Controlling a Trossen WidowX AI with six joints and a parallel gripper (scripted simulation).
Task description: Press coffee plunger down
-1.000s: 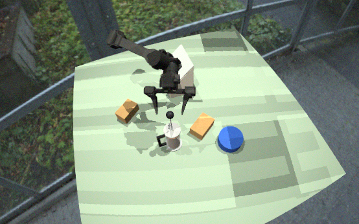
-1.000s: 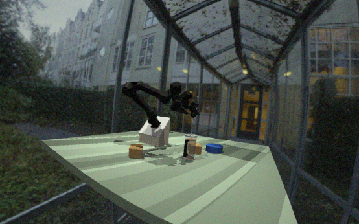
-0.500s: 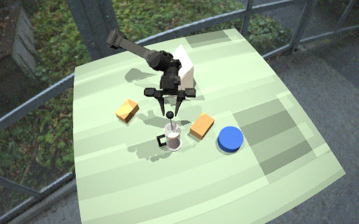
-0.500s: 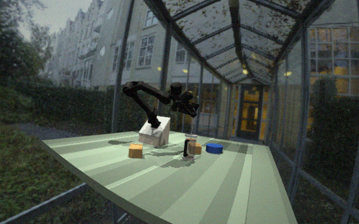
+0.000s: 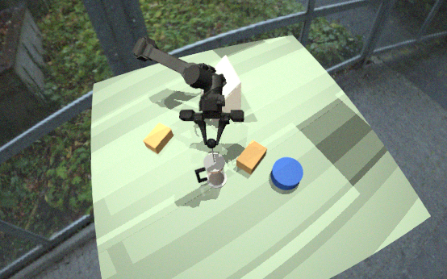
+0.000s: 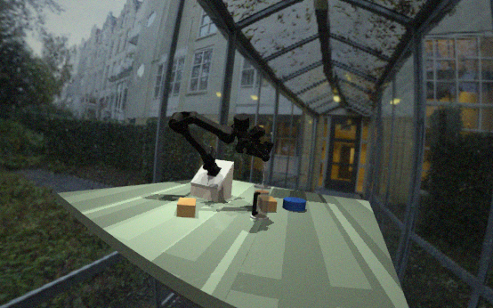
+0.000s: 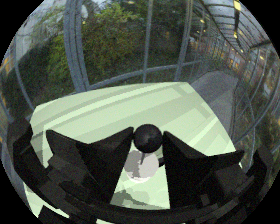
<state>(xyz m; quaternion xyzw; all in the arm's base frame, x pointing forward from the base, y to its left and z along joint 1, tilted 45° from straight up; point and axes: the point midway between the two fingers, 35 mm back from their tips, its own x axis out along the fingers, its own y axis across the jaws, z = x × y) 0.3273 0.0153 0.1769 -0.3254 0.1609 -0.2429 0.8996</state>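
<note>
My gripper tip is 10 mm to the left of the coffee press and 130 mm above it.
</note>
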